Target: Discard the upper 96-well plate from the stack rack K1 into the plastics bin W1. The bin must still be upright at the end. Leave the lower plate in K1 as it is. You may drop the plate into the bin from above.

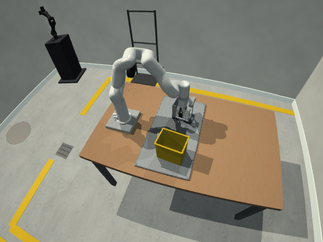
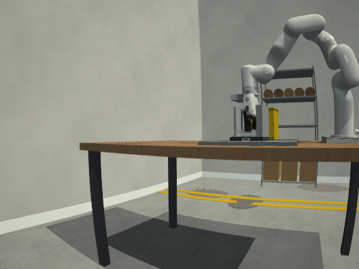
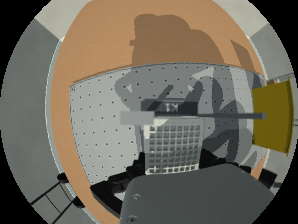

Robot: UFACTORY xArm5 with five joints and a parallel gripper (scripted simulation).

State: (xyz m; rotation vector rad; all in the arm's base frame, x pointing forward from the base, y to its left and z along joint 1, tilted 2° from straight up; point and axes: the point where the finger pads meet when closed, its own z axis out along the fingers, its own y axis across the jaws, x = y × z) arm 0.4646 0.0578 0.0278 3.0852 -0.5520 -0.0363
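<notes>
The white 96-well plate lies 10 mm below my hand. From my hand the other things lie so: yellow plastics bin: 60 mm behind, 340 mm to the right, 40 mm above.
</notes>
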